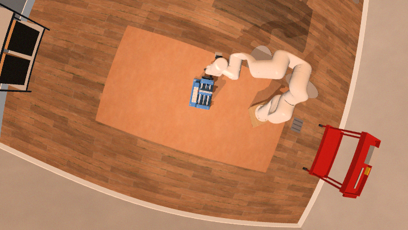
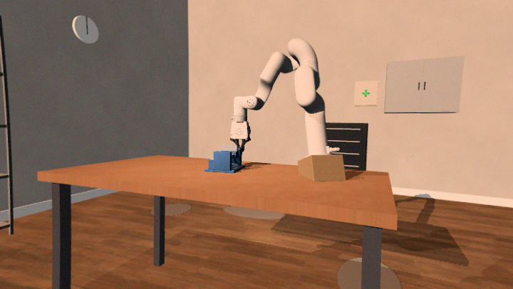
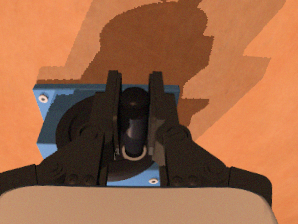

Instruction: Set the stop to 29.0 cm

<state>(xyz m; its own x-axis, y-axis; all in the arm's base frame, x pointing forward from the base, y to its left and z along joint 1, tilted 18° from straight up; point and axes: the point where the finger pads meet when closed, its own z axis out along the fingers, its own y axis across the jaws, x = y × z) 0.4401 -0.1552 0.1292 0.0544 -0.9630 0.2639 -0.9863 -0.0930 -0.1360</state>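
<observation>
My hand is 14 cm to the right of the stop block, 2 cm short of it and 1 cm above it. Round my hand: black crank handle (1 cm to the left); black handwheel (2 cm to the left, 1 cm below).
</observation>
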